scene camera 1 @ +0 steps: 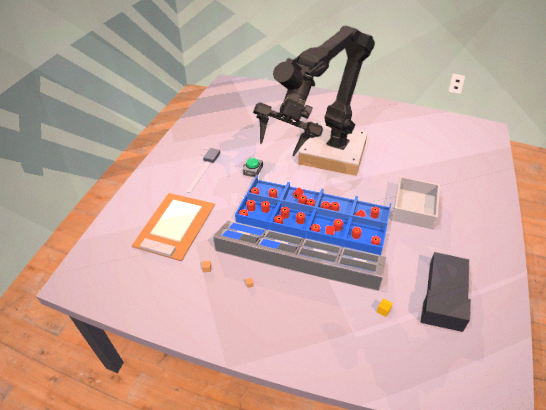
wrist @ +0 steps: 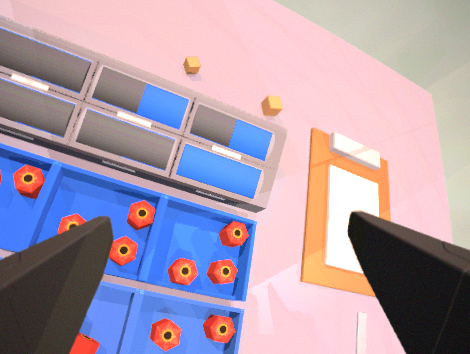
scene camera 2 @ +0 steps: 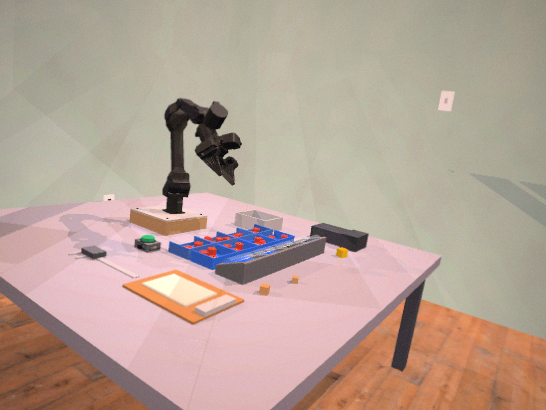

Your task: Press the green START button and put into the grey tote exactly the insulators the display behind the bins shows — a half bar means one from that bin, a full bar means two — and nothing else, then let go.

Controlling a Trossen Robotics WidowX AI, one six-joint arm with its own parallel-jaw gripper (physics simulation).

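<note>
My gripper is open and empty, raised between the robot base and the bins. The green START button is left of the bins' back corner in scene camera 1. Red insulators lie in the blue bins, two rows of compartments. The display shows, at its left end in scene camera 1, a full bar behind a half bar, and a half bar in the second column's front cell. The grey tote looks empty.
An orange clipboard and small grey device are left of the bins in scene camera 1. A dark block and yellow cube are front right; two orange cubes are near the display.
</note>
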